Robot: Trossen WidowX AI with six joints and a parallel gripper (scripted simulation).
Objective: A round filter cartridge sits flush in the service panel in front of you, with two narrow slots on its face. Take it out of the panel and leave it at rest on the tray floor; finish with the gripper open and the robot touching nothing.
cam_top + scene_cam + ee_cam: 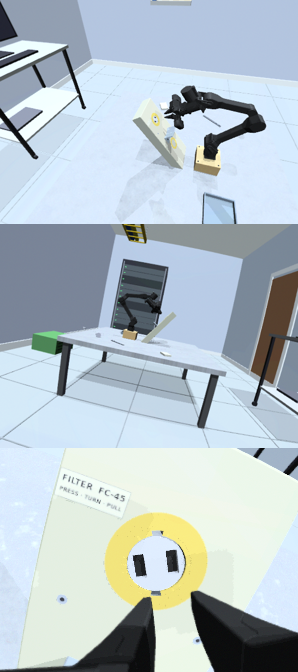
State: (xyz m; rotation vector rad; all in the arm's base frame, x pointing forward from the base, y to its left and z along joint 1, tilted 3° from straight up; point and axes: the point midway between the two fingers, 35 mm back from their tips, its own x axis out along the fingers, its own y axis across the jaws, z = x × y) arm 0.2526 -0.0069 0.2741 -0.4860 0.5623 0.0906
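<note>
The round filter cartridge is 60 mm ahead of my gripper tip and 50 mm below it. From my gripper tip the other things lie so: tray 350 mm behind, 320 mm below, 300 mm to the left; then white flat block 500 mm to the right, 320 mm below, 80 mm ahead; then grey bracket 140 mm below, 40 mm behind.
</note>
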